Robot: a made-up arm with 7 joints.
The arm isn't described. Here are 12 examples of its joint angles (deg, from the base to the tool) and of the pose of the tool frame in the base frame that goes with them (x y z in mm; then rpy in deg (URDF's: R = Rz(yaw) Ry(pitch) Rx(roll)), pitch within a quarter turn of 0, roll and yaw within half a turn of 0).
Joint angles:
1: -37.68 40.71 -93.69 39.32 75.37 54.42 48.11
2: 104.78 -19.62 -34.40 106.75 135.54 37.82 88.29
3: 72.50 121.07 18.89 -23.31 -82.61 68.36 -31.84
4: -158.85 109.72 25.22 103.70 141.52 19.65 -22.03
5: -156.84 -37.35 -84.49 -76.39 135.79 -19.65 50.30
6: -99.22 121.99 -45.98 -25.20 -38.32 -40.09 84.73
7: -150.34 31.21 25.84 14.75 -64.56 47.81 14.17
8: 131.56 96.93 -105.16 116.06 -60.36 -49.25 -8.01
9: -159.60 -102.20 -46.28 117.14 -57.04 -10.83 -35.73
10: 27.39 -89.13 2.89 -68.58 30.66 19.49 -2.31
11: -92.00 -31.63 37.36 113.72 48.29 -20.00 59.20
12: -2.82 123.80 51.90 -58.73 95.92 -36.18 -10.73
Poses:
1: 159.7 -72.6 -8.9 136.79 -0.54 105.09
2: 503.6 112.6 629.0 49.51 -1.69 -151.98
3: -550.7 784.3 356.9 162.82 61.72 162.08
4: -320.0 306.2 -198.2 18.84 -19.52 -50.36
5: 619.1 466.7 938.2 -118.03 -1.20 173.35
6: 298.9 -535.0 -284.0 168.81 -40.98 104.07
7: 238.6 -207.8 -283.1 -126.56 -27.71 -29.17
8: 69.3 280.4 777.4 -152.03 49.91 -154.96
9: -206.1 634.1 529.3 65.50 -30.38 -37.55
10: -307.8 971.6 850.8 -44.46 15.29 -36.68
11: -249.3 701.7 730.1 -175.65 5.49 -14.07
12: -60.0 744.3 597.8 -159.20 69.44 7.33
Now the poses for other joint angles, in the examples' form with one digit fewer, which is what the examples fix.
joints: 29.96 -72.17 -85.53 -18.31 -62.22 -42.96 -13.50
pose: -380 -318 1155 157.5 9.7 75.8
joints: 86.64 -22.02 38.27 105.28 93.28 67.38 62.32
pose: 76 -557 797 88.8 28.3 85.1
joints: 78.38 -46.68 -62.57 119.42 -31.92 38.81 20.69
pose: 388 216 350 -76.2 12.3 -110.5
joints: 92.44 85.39 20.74 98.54 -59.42 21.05 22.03
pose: 254 332 -325 -146.6 -13.8 158.5
